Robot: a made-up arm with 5 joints.
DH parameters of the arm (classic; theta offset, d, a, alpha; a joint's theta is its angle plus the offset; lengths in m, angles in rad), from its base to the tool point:
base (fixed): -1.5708 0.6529 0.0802 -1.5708
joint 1: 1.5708 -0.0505 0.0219 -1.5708
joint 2: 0 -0.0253 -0.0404 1.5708
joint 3: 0 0.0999 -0.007 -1.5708
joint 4: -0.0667 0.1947 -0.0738 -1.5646
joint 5: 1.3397 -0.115 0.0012 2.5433
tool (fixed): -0.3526 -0.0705 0 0
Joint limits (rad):
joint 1: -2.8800..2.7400
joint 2: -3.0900..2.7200
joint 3: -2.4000..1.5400
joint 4: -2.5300..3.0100
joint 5: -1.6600..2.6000
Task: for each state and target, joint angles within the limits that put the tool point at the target. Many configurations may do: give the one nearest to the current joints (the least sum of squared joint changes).
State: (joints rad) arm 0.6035 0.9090 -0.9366 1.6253 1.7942
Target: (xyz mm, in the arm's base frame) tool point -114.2 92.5 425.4
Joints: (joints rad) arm 0.5605 1.0327 -1.2046 1.4689 1.5574
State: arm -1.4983 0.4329 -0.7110 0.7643 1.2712
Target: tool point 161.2 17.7 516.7
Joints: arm -0.9994 -0.5976 -0.9595 0.4606 0.9824
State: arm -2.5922 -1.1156 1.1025 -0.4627 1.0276
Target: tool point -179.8 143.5 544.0
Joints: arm -2.3257 -0.6857 1.2424 -0.7116 0.7684
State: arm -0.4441 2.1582 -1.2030 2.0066 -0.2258
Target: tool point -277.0 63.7 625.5
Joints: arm 0.3443 2.5326 -0.4696 1.5932 0.2160
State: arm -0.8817 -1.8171 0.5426 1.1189 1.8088
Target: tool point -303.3 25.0 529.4
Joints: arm -1.0854 -2.1297 0.7208 1.1463 2.0979
